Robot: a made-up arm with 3 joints. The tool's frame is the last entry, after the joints. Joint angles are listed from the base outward.
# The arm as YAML. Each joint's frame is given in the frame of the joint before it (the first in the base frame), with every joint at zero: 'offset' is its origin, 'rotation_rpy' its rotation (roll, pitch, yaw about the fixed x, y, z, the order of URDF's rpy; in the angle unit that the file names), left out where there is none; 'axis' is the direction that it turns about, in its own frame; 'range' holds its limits. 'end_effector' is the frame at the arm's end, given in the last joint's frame.
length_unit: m
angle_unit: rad
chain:
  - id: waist
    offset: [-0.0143, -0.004, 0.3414]
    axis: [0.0, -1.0, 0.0]
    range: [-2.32, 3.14]
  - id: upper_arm
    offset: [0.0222, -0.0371, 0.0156]
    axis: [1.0, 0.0, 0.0]
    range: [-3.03, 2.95]
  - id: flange
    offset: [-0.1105, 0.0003, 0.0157]
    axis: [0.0, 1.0, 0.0]
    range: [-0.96, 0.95]
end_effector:
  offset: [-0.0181, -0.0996, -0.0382]
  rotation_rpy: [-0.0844, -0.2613, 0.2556]
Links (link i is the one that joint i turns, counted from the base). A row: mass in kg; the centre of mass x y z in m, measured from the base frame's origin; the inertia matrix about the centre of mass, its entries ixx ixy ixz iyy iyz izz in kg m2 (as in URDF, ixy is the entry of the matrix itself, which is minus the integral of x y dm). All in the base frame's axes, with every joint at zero. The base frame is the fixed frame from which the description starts. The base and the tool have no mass.
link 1: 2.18; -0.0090 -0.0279 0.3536; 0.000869 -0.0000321 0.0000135 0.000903 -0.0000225 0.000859
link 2: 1.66; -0.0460 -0.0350 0.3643; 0.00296 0 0.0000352 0.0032 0 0.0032
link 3: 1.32; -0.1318 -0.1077 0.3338; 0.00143 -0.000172 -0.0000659 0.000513 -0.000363 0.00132
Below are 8 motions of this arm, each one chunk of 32 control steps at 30 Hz.
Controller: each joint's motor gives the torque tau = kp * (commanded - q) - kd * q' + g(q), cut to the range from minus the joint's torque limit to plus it. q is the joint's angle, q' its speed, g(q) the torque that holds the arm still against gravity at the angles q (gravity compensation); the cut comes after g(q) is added. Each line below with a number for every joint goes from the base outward.
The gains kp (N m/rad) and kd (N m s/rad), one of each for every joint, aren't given. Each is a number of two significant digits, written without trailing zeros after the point. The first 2 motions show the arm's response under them.
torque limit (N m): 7.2 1.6 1
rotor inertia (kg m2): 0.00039 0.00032 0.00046
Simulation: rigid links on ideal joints. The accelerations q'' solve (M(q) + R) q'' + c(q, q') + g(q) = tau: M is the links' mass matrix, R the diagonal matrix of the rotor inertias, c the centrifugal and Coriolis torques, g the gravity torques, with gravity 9.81 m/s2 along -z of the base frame. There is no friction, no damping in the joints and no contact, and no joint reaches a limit. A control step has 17 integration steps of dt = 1/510 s. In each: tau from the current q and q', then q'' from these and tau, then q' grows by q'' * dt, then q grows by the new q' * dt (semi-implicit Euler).
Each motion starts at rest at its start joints. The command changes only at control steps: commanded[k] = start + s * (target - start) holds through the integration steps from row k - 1 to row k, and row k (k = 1, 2, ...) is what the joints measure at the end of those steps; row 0 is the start. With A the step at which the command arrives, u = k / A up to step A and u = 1 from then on. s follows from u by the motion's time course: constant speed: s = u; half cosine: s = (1 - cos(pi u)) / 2; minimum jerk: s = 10 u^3 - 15 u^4 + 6 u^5; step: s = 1 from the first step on.
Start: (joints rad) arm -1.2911 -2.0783 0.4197
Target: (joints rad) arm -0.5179 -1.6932 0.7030
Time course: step
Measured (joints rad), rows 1 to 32:
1: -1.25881 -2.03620 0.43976
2: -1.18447 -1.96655 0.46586
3: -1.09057 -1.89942 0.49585
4: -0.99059 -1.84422 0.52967
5: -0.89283 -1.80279 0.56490
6: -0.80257 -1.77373 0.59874
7: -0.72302 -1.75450 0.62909
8: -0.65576 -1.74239 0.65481
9: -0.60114 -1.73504 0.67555
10: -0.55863 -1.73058 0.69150
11: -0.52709 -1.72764 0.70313
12: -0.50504 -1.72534 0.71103
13: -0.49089 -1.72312 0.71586
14: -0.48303 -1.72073 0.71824
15: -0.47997 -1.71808 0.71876
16: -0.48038 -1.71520 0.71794
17: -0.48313 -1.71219 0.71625
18: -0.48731 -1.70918 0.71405
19: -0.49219 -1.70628 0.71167
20: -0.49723 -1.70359 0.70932
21: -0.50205 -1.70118 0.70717
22: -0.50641 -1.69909 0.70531
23: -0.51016 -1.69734 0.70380
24: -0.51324 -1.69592 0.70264
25: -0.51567 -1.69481 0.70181
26: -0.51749 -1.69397 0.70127
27: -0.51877 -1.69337 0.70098
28: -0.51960 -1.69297 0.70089
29: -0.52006 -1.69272 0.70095
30: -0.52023 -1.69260 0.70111
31: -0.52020 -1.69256 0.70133
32: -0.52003 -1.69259 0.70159
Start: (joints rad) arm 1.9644 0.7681 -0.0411
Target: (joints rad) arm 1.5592 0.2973 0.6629
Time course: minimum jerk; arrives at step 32
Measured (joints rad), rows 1 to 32:
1: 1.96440 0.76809 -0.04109
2: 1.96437 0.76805 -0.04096
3: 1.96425 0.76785 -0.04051
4: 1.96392 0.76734 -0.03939
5: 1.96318 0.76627 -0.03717
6: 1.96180 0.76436 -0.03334
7: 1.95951 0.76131 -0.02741
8: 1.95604 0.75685 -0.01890
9: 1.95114 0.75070 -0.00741
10: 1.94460 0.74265 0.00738
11: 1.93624 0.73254 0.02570
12: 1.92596 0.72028 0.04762
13: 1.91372 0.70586 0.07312
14: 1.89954 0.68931 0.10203
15: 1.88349 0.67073 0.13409
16: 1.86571 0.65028 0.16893
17: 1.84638 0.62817 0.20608
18: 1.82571 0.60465 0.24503
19: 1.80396 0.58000 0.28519
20: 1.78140 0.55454 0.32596
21: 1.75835 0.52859 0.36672
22: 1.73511 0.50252 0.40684
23: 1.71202 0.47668 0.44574
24: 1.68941 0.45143 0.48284
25: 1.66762 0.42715 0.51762
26: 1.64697 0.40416 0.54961
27: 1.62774 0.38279 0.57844
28: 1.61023 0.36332 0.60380
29: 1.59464 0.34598 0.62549
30: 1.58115 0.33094 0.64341
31: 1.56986 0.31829 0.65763
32: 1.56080 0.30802 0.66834
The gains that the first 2 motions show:
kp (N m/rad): 3 1.6 0.92
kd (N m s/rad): 0.48 0.27 0.12
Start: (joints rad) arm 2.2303 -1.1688 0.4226
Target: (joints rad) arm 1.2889 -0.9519 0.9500
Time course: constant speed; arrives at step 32
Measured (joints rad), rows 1 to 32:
1: 2.22893 -1.16712 0.42519
2: 2.22464 -1.16359 0.43080
3: 2.21672 -1.15884 0.43876
4: 2.20497 -1.15342 0.44859
5: 2.18951 -1.14769 0.45995
6: 2.17068 -1.14190 0.47260
7: 2.14894 -1.13620 0.48636
8: 2.12476 -1.13065 0.50104
9: 2.09864 -1.12525 0.51649
10: 2.07101 -1.11996 0.53252
11: 2.04228 -1.11474 0.54899
12: 2.01277 -1.10953 0.56577
13: 1.98274 -1.10427 0.58272
14: 1.95241 -1.09892 0.59975
15: 1.92194 -1.09345 0.61680
16: 1.89145 -1.08784 0.63381
17: 1.86100 -1.08207 0.65074
18: 1.83066 -1.07614 0.66757
19: 1.80045 -1.07006 0.68431
20: 1.77037 -1.06384 0.70096
21: 1.74043 -1.05750 0.71751
22: 1.71061 -1.05105 0.73399
23: 1.68090 -1.04452 0.75041
24: 1.65129 -1.03791 0.76679
25: 1.62175 -1.03125 0.78313
26: 1.59227 -1.02454 0.79945
27: 1.56283 -1.01780 0.81576
28: 1.53342 -1.01104 0.83207
29: 1.50402 -1.00427 0.84837
30: 1.47464 -0.99749 0.86469
31: 1.44526 -0.99071 0.88101
32: 1.41587 -0.98393 0.89735

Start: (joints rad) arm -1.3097 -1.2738 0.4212
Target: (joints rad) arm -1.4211 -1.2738 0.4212
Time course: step
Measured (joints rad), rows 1 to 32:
1: -1.31436 -1.27198 0.42270
2: -1.32501 -1.27013 0.42324
3: -1.33874 -1.26923 0.42278
4: -1.35353 -1.26920 0.42204
5: -1.36798 -1.26984 0.42140
6: -1.38120 -1.27088 0.42099
7: -1.39269 -1.27211 0.42082
8: -1.40225 -1.27333 0.42083
9: -1.40987 -1.27442 0.42094
10: -1.41569 -1.27530 0.42110
11: -1.41991 -1.27594 0.42126
12: -1.42278 -1.27634 0.42139
13: -1.42457 -1.27653 0.42149
14: -1.42551 -1.27654 0.42154
15: -1.42582 -1.27641 0.42156
16: -1.42570 -1.27619 0.42154
17: -1.42530 -1.27590 0.42150
18: -1.42474 -1.27559 0.42145
19: -1.42411 -1.27528 0.42139
20: -1.42348 -1.27498 0.42133
21: -1.42290 -1.27470 0.42127
22: -1.42239 -1.27447 0.42122
23: -1.42196 -1.27426 0.42118
24: -1.42161 -1.27410 0.42115
25: -1.42134 -1.27398 0.42113
26: -1.42115 -1.27388 0.42112
27: -1.42101 -1.27381 0.42111
28: -1.42093 -1.27377 0.42111
29: -1.42088 -1.27374 0.42112
30: -1.42087 -1.27373 0.42113
31: -1.42088 -1.27372 0.42114
32: -1.42089 -1.27373 0.42115

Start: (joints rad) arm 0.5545 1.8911 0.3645
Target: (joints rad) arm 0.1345 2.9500 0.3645
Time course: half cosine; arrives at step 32
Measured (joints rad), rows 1 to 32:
1: 0.55448 1.89130 0.36463
2: 0.55433 1.89220 0.36513
3: 0.55385 1.89446 0.36608
4: 0.55280 1.89868 0.36746
5: 0.55091 1.90543 0.36914
6: 0.54794 1.91518 0.37098
7: 0.54369 1.92827 0.37286
8: 0.53799 1.94497 0.37466
9: 0.53074 1.96541 0.37631
10: 0.52189 1.98962 0.37774
11: 0.51143 2.01755 0.37893
12: 0.49940 2.04907 0.37986
13: 0.48588 2.08396 0.38052
14: 0.47095 2.12196 0.38093
15: 0.45473 2.16276 0.38107
16: 0.43737 2.20600 0.38096
17: 0.41902 2.25129 0.38060
18: 0.39983 2.29822 0.37999
19: 0.38000 2.34635 0.37912
20: 0.35971 2.39524 0.37799
21: 0.33914 2.44442 0.37659
22: 0.31849 2.49344 0.37492
23: 0.29798 2.54184 0.37297
24: 0.27779 2.58915 0.37076
25: 0.25814 2.63492 0.36829
26: 0.23922 2.67871 0.36559
27: 0.22123 2.72009 0.36269
28: 0.20435 2.75866 0.35964
29: 0.18876 2.79404 0.35648
30: 0.17462 2.82588 0.35328
31: 0.16209 2.85385 0.35010
32: 0.15130 2.87768 0.34700

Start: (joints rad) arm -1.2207 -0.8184 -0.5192
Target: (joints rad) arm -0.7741 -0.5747 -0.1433
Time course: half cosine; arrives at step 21
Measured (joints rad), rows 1 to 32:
1: -1.22055 -0.81839 -0.51905
2: -1.21983 -0.81826 -0.51827
3: -1.21790 -0.81779 -0.51619
4: -1.21413 -0.81665 -0.51212
5: -1.20796 -0.81449 -0.50553
6: -1.19895 -0.81099 -0.49600
7: -1.18681 -0.80588 -0.48332
8: -1.17143 -0.79900 -0.46743
9: -1.15283 -0.79027 -0.44844
10: -1.13121 -0.77973 -0.42664
11: -1.10686 -0.76747 -0.40243
12: -1.08021 -0.75368 -0.37635
13: -1.05177 -0.73861 -0.34907
14: -1.02210 -0.72254 -0.32129
15: -0.99185 -0.70580 -0.29377
16: -0.96166 -0.68874 -0.26727
17: -0.93220 -0.67174 -0.24251
18: -0.90412 -0.65516 -0.22014
19: -0.87805 -0.63938 -0.20072
20: -0.85457 -0.62475 -0.18469
21: -0.83422 -0.61160 -0.17238
22: -0.81731 -0.60023 -0.16372
23: -0.80379 -0.59078 -0.15810
24: -0.79333 -0.58327 -0.15464
25: -0.78551 -0.57758 -0.15255
26: -0.77987 -0.57350 -0.15121
27: -0.77597 -0.57079 -0.15025
28: -0.77344 -0.56919 -0.14944
29: -0.77194 -0.56845 -0.14867
30: -0.77119 -0.56834 -0.14790
31: -0.77096 -0.56866 -0.14715
32: -0.77108 -0.56925 -0.14642

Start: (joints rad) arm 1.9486 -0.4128 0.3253
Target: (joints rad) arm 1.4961 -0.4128 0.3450
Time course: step
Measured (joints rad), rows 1 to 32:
1: 1.91900 -0.39412 0.31132
2: 1.86468 -0.37373 0.29378
3: 1.80596 -0.36457 0.28841
4: 1.74959 -0.36551 0.29509
5: 1.69799 -0.37313 0.30900
6: 1.65216 -0.38432 0.32555
7: 1.61245 -0.39670 0.34159
8: 1.57892 -0.40863 0.35536
9: 1.55138 -0.41907 0.36605
10: 1.52944 -0.42747 0.37352
11: 1.51261 -0.43364 0.37797
12: 1.50025 -0.43763 0.37981
13: 1.49171 -0.43965 0.37956
14: 1.48631 -0.44001 0.37772
15: 1.48339 -0.43906 0.37477
16: 1.48235 -0.43714 0.37113
17: 1.48266 -0.43457 0.36716
18: 1.48387 -0.43164 0.36315
19: 1.48560 -0.42859 0.35931
20: 1.48758 -0.42559 0.35578
21: 1.48959 -0.42279 0.35268
22: 1.49147 -0.42027 0.35004
23: 1.49314 -0.41809 0.34789
24: 1.49454 -0.41628 0.34620
25: 1.49566 -0.41481 0.34494
26: 1.49651 -0.41369 0.34406
27: 1.49710 -0.41286 0.34349
28: 1.49747 -0.41229 0.34319
29: 1.49766 -0.41193 0.34308
30: 1.49771 -0.41174 0.34313
31: 1.49766 -0.41168 0.34328
32: 1.49753 -0.41172 0.34349

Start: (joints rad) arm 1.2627 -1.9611 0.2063
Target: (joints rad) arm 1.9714 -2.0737 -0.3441
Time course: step
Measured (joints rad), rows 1 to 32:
1: 1.30807 -1.98767 0.08890
2: 1.39142 -2.00310 -0.04838
3: 1.48457 -2.00707 -0.14414
4: 1.57607 -2.00944 -0.20115
5: 1.66038 -2.01389 -0.23089
6: 1.73480 -2.02065 -0.24435
7: 1.79826 -2.02882 -0.24964
8: 1.85065 -2.03738 -0.25192
9: 1.89251 -2.04555 -0.25408
10: 1.92478 -2.05283 -0.25744
11: 1.94865 -2.05896 -0.26243
12: 1.96544 -2.06385 -0.26894
13: 1.97646 -2.06756 -0.27660
14: 1.98296 -2.07023 -0.28497
15: 1.98609 -2.07202 -0.29358
16: 1.98680 -2.07313 -0.30204
17: 1.98593 -2.07373 -0.31002
18: 1.98410 -2.07398 -0.31729
19: 1.98182 -2.07401 -0.32368
20: 1.97942 -2.07391 -0.32914
21: 1.97715 -2.07375 -0.33365
22: 1.97515 -2.07358 -0.33725
23: 1.97349 -2.07342 -0.34003
24: 1.97219 -2.07331 -0.34209
25: 1.97123 -2.07323 -0.34354
26: 1.97058 -2.07319 -0.34449
27: 1.97019 -2.07318 -0.34506
28: 1.97000 -2.07320 -0.34534
29: 1.96996 -2.07323 -0.34541
30: 1.97004 -2.07328 -0.34534
31: 1.97018 -2.07334 -0.34519
32: 1.97036 -2.07340 -0.34500

